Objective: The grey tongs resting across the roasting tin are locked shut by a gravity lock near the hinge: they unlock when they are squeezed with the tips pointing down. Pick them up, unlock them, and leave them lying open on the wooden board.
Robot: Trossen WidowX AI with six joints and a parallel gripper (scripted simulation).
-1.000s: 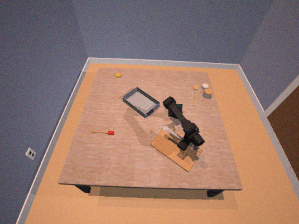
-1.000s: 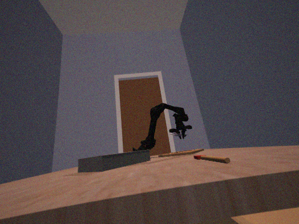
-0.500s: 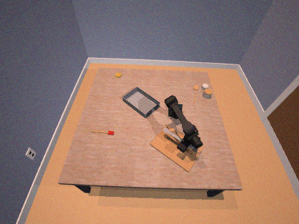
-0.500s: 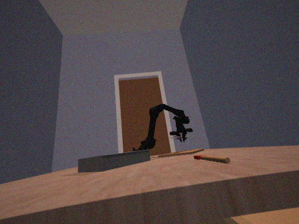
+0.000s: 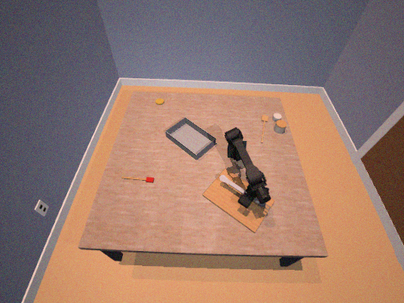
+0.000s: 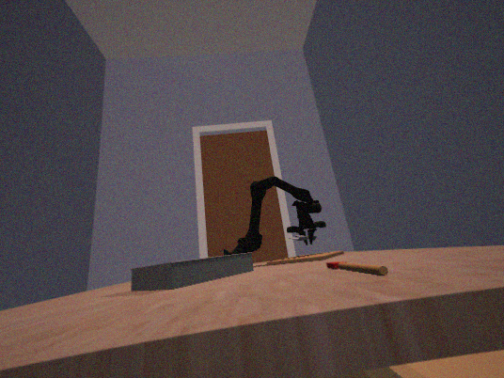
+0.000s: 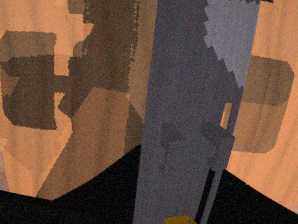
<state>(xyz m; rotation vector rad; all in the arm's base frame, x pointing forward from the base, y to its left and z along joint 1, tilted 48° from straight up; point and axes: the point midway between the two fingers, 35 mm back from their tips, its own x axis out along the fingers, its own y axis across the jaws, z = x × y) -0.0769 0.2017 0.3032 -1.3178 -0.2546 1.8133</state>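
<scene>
Now: the yellow lock piece 4 cm above my gripper tip. The rest, counted from my gripper tip: roasting tin 43 cm to the right, 40 cm ahead, 3 cm below; red-headed spatula 65 cm ahead, 7 cm to the right, 6 cm below; wooden board 5 cm below, 5 cm ahead, 2 cm to the right.
</scene>
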